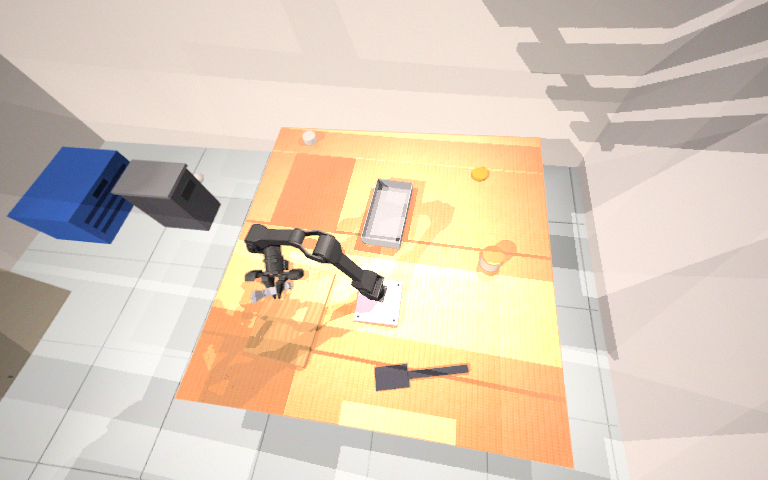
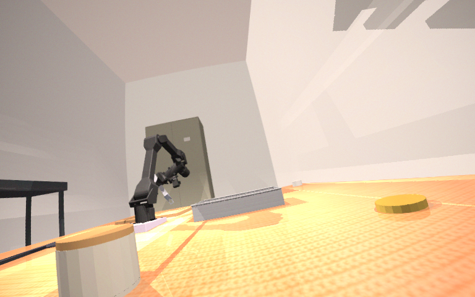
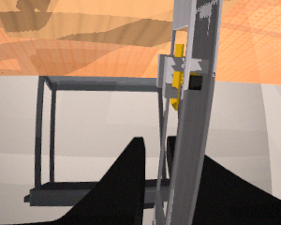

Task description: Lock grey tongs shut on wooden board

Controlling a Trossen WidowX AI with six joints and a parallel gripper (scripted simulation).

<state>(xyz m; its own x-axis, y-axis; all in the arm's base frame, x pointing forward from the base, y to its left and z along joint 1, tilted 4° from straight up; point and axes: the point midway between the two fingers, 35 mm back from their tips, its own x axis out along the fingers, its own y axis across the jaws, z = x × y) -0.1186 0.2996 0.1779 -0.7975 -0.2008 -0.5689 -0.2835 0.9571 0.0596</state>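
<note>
The wooden board is 150 mm below my gripper tip. Also, from my gripper tip: grey roasting tin (500 mm ahead, 240 mm to the right, 130 mm below); dark spatula (510 mm to the right, 150 mm below, 90 mm behind); lidded white pot (690 mm to the right, 390 mm ahead, 120 mm below).
</note>
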